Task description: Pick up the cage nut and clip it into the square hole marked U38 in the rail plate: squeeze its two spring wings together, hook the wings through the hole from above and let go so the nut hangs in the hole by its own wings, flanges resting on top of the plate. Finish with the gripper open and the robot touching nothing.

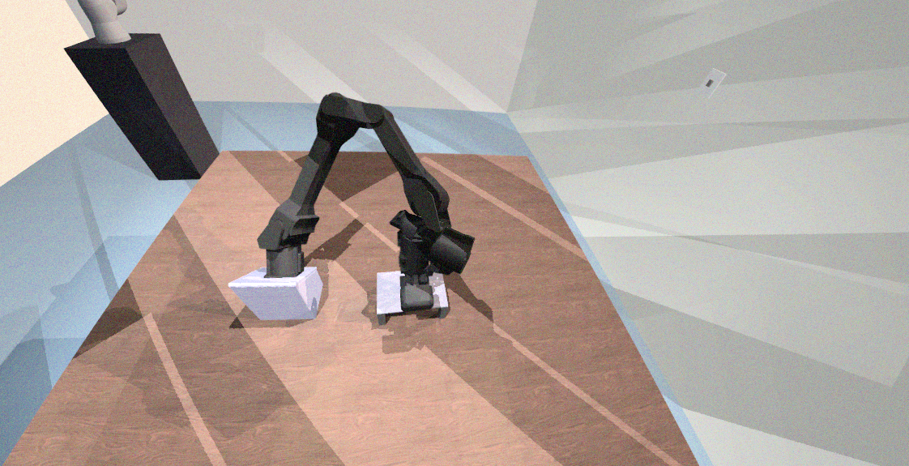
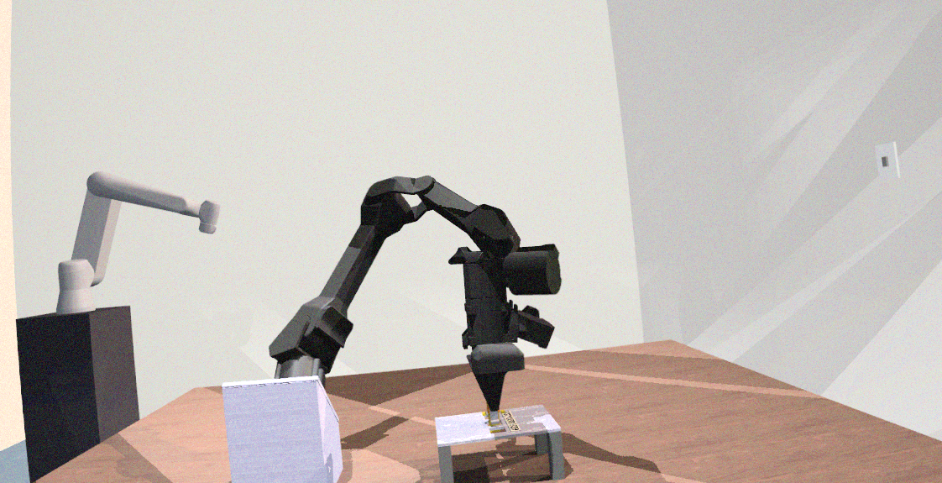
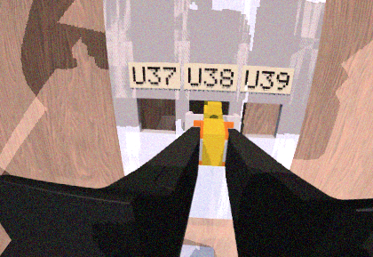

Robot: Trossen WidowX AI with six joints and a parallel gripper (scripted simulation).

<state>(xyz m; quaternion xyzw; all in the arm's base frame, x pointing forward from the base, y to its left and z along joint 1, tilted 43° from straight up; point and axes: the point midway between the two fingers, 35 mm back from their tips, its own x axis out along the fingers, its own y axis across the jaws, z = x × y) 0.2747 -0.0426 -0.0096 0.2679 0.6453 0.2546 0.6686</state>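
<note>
Right now my gripper tip is 1 cm above the cage nut.
</note>
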